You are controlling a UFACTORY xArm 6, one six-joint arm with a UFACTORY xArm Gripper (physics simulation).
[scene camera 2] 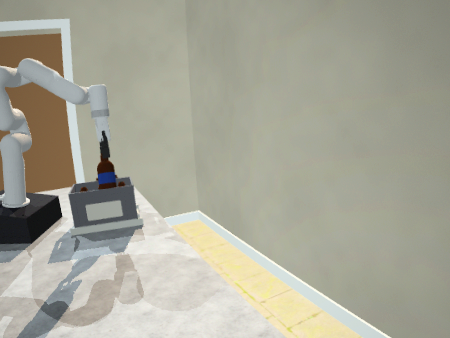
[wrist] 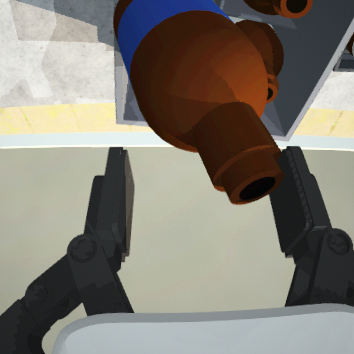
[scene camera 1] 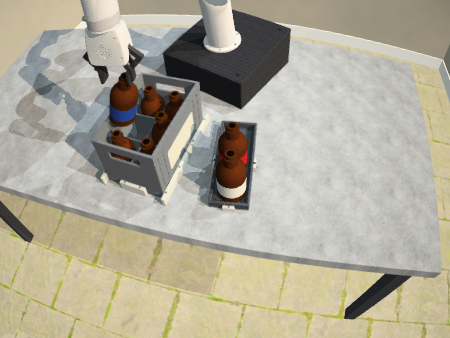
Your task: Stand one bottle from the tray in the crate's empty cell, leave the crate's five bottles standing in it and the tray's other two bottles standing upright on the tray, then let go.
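Places are measured from the arm's base along level axes (x ahead, y left, z up), in millimetres.
Where they show: gripper, fingertip midpoint: [scene camera 2: 105,156] [wrist: 203,165] [scene camera 1: 118,81]; arm's base, origin of the base link: [scene camera 2: 16,203] [scene camera 1: 222,41].
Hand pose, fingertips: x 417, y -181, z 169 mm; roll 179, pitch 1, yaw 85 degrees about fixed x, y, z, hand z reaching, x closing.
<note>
Each offset is from my fingertips to the top centre of the thing. "spot": to the spot under its first point.
The blue-label bottle {dx -6, dy +0, dz +19 mm} [scene camera 1: 123,102] [scene camera 2: 106,174] [wrist: 195,85] is over the left part of the grey crate {dx -27, dy +40, dz -124 mm} [scene camera 1: 131,172] [scene camera 2: 77,207]. It stands higher than the crate's other bottles, with its label above the rim in scene camera 2; what supports its base is hidden. My gripper [scene camera 1: 116,81] [scene camera 2: 105,156] [wrist: 203,165] is open around its neck, which is close to the right finger in the wrist view, with a wide gap to the left finger. Several brown bottles {dx -122, dy +18, dz -136 mm} [scene camera 1: 151,104] stand in the crate. A red-label bottle {dx -3, dy +265, dz -139 mm} [scene camera 1: 232,140] and a white-label bottle {dx +82, dy +271, dz -139 mm} [scene camera 1: 231,172] stand upright on the tray {spot: dx -68, dy +314, dz -274 mm} [scene camera 1: 253,142].
The black robot base block [scene camera 1: 200,75] [scene camera 2: 42,220] stands behind the crate and tray. The crate's rim and inner dividers surround the lower part of the blue-label bottle. The table's front edge [scene camera 1: 280,255] lies beyond the crate and tray.
</note>
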